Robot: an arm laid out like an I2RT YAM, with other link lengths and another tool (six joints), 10 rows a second.
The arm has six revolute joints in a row. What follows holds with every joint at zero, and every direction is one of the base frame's. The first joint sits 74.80 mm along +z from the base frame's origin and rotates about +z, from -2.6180 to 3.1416 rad. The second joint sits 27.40 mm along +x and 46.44 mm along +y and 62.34 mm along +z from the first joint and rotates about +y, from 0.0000 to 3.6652 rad. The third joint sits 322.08 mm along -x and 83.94 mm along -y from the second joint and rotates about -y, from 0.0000 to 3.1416 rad. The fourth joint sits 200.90 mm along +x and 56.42 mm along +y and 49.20 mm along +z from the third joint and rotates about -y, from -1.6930 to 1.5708 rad. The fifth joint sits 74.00 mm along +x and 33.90 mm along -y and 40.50 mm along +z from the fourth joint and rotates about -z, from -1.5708 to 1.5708 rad. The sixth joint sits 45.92 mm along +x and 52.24 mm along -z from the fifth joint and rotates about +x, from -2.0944 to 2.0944 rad. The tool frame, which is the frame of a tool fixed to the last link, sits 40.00 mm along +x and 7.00 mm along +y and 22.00 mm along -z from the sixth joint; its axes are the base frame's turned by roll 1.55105, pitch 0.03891 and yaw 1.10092 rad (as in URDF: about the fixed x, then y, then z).
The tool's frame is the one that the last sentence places.
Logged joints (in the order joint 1, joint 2, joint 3, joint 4, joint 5, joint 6), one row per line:
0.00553, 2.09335, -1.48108, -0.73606, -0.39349, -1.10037
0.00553, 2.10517, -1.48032, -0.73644, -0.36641, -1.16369
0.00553, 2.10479, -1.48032, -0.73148, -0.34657, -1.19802
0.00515, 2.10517, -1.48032, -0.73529, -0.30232, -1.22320
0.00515, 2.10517, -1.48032, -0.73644, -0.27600, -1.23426
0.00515, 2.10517, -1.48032, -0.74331, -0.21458, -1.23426
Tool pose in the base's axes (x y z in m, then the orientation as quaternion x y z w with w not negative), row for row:
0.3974, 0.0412, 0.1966, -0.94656, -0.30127, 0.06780, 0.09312
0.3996, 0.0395, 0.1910, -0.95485, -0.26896, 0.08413, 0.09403
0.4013, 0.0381, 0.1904, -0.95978, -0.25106, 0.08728, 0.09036
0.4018, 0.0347, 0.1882, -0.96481, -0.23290, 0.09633, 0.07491
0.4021, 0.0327, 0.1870, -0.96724, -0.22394, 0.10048, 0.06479
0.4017, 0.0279, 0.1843, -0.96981, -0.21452, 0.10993, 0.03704
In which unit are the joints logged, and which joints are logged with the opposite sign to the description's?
The joints are logged in radians. Opposite sign: joint 3, joint 6.
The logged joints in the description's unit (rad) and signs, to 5 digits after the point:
0.00553, 2.09335, 1.48108, -0.73606, -0.39349, 1.10037
0.00553, 2.10517, 1.48032, -0.73644, -0.36641, 1.16369
0.00553, 2.10479, 1.48032, -0.73148, -0.34657, 1.19802
0.00515, 2.10517, 1.48032, -0.73529, -0.30232, 1.22320
0.00515, 2.10517, 1.48032, -0.73644, -0.27600, 1.23426
0.00515, 2.10517, 1.48032, -0.74331, -0.21458, 1.23426

